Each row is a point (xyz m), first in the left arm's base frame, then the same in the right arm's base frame.
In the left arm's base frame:
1: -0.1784 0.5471 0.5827
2: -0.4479 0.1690 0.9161
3: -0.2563 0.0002 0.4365
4: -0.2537 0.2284 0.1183
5: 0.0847 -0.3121 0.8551
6: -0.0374 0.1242 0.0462
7: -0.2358 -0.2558 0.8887
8: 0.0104 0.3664 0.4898
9: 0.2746 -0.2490 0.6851
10: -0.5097 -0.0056 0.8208
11: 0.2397 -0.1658 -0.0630
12: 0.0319 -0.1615 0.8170
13: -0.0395 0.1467 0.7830
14: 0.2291 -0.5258 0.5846
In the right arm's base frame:
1: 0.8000 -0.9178 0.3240
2: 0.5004 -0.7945 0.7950
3: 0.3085 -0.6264 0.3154
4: 0.5424 -0.5099 0.0237
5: -0.1118 -1.0444 0.5094
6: 0.3833 -0.6093 -0.1426
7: 0.0342 -0.8292 0.7079
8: 0.5770 -0.9633 0.1654
9: -0.0983 -1.1130 0.2563
10: 0.3570 -0.6452 0.7728
11: 0.0310 -0.6847 -0.3500
12: 0.0495 -1.0225 0.4886
13: 0.3664 -1.0310 0.4617
14: -0.3438 -0.9458 0.2335

